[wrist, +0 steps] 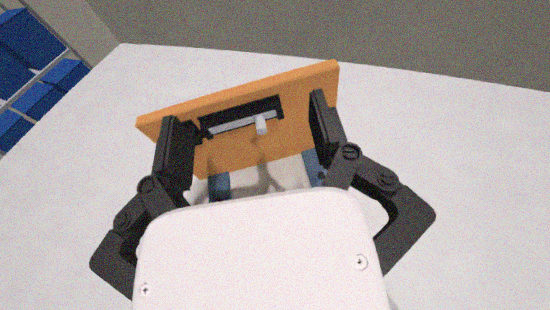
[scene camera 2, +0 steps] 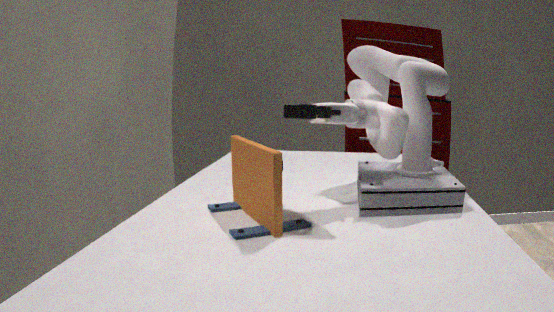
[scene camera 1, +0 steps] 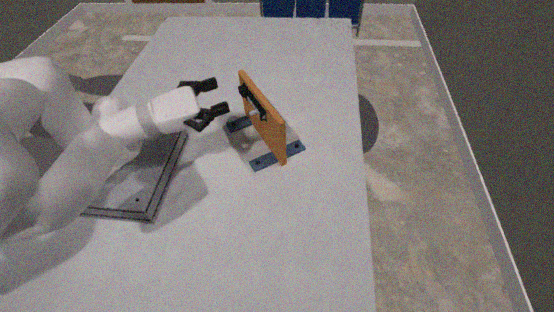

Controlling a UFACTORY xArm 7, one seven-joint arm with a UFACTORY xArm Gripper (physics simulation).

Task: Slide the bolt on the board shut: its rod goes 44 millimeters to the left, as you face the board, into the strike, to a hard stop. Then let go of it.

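Frame: origin at the arm's base, x right, y ahead, z up, level; centimetres.
Seen in the pictures: gripper, fingertip midpoint: (wrist: 246, 115) (scene camera 2: 291, 111) (scene camera 1: 222, 93); arm's base, origin of the base link: (scene camera 2: 415, 171).
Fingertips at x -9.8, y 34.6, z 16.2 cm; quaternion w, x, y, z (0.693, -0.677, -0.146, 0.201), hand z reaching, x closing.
Observation:
Pixels of each thing's top centre, then the offset from my fingertips to it. "*": a spot on its surface instead. Level surfaces: height alone.
- orange board, middle of its top: (wrist: 231, 91) (scene camera 2: 252, 142) (scene camera 1: 259, 94) dx -7.7, dy +7.5, dz -6.1 cm
- black housing, middle of its top: (wrist: 223, 120) (scene camera 1: 248, 98) dx -7.9, dy +4.2, dz -7.7 cm
- light grey rod, middle of its top: (wrist: 241, 117) dx -6.8, dy +6.1, dz -9.1 cm
- pale knob, middle of its top: (wrist: 259, 121) dx -4.1, dy +5.9, dz -9.0 cm
- black strike, surface spot: (wrist: 201, 134) (scene camera 1: 247, 95) * dx -12.0, dy +3.0, dz -10.4 cm
- white table, its level: dz -23.2 cm
An orange board (scene camera 1: 276, 132) (scene camera 2: 255, 182) (wrist: 295, 125) stands upright on blue feet. In the wrist view its bolt has a black housing (wrist: 240, 111), a light grey rod (wrist: 227, 127) and a pale knob (wrist: 260, 125) near the housing's right end. The black strike (scene camera 1: 243, 91) (wrist: 201, 134) is at the left, partly hidden by a finger in the wrist view. My gripper (scene camera 1: 222, 95) (scene camera 2: 289, 111) (wrist: 246, 116) is open and empty, in front of the board and apart from it. In the second scene view it is higher than the board's top, and the board hides most of the bolt.
The blue feet (scene camera 1: 277, 156) (scene camera 2: 250, 232) (wrist: 219, 187) stick out at the board's bottom. My arm's base (scene camera 1: 125, 200) (scene camera 2: 410, 201) stands on the white table (scene camera 1: 280, 240) (scene camera 2: 375, 265) (wrist: 450, 175). Blue bins (scene camera 1: 312, 7) (wrist: 30, 45) and a red cabinet (scene camera 2: 395, 31) are beyond the table.

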